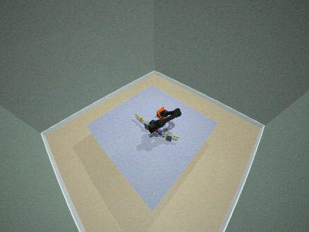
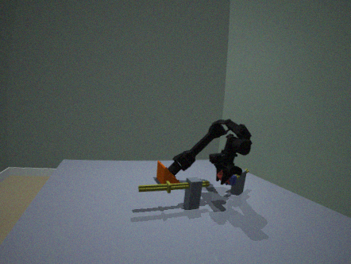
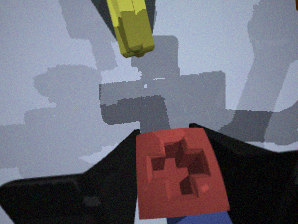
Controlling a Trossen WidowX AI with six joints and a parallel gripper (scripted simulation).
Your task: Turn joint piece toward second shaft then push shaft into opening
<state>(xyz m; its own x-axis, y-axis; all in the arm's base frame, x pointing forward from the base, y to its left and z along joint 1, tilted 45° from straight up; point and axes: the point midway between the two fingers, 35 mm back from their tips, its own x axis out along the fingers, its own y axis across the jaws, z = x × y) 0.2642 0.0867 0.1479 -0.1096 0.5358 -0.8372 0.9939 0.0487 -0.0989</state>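
My gripper tip is 3 cm below the red square joint piece and 2 cm to the right of it.
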